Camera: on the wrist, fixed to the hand. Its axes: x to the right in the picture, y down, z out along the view.
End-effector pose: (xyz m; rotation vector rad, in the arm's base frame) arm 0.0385 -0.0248 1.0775 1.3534 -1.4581 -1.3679
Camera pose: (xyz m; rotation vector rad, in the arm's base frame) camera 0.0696 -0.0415 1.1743 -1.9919 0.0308 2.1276
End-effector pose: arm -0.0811 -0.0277 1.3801 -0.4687 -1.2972 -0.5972
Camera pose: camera 0.0142 0.0084 1.3651 0.4366 -1.6318 -2.0161
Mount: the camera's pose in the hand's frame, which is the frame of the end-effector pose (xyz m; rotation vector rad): -0.0048 0.0891 -0.0515 -0.2289 -0.1958 -1.5464
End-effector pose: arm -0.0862 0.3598 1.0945 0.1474 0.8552 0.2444
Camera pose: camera -0.1421 0.4458 1.0847 -0.6954 0.5433 -1.1025
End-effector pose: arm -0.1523 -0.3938 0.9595 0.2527 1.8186 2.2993
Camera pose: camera -0.1652 -0.4634 1.0344 -0.6960 0.9102 1.2043
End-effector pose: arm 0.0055 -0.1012 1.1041 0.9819 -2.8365 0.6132
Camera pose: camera -0.0478 -0.0144 1.1196 2.5835 -1.3278 -0.0278
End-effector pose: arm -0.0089 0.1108 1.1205 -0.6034 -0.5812 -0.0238
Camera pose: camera 0.0299 0.1560 1.0364 -0.2463 -1.1263 -1.5112
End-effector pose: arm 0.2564 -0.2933 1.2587 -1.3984 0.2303 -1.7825
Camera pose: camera 0.2557 -0.3636 1.1834 1.5342 0.7816 2.0008
